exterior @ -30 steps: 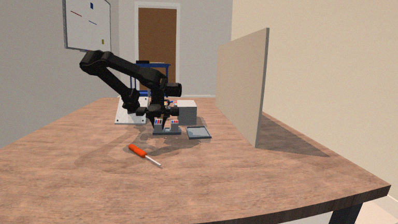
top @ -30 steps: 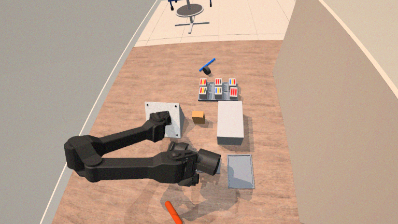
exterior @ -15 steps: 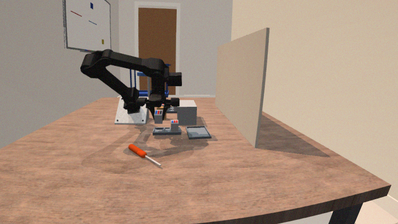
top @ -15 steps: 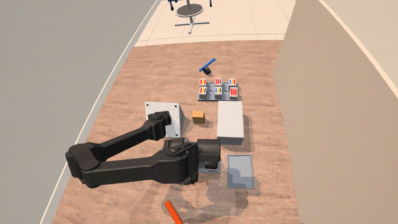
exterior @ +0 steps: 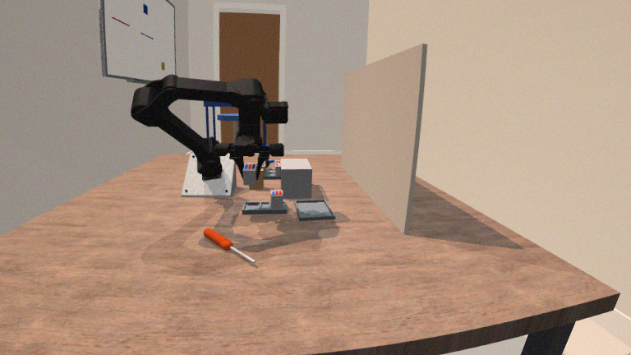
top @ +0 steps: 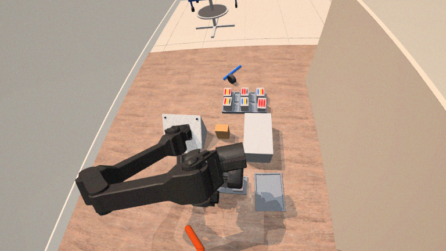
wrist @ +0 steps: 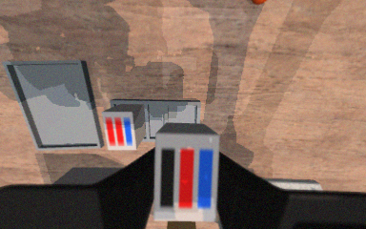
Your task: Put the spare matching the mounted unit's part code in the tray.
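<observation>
Right now my gripper tip is 18 cm short of the grey tray, 3 cm to the left of it and 9 cm above it. Also, from my gripper tip: brown block (2 cm ahead, 20 cm to the left, 6 cm below); then grey rack (4 cm ahead, 9 cm below); then mounted unit (15 cm ahead, 17 cm to the left, 4 cm below).
</observation>
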